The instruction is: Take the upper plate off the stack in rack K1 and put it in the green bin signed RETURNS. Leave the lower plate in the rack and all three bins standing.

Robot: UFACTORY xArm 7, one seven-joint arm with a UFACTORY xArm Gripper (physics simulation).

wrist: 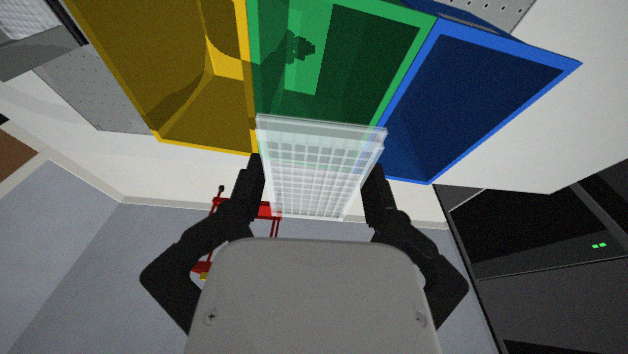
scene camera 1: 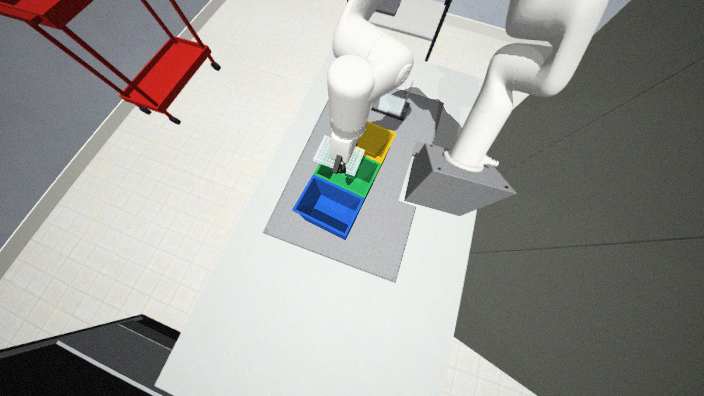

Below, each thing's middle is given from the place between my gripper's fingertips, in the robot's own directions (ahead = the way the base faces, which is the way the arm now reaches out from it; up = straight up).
Scene:
I see the green bin [scene camera 1: 360, 184] 16 cm below my hand. From my hand the other things lie so: yellow bin [scene camera 1: 376, 140] 16 cm below, 13 cm to the right, 2 cm behind; blue bin [scene camera 1: 324, 204] 16 cm below, 13 cm to the left, 1 cm ahead.

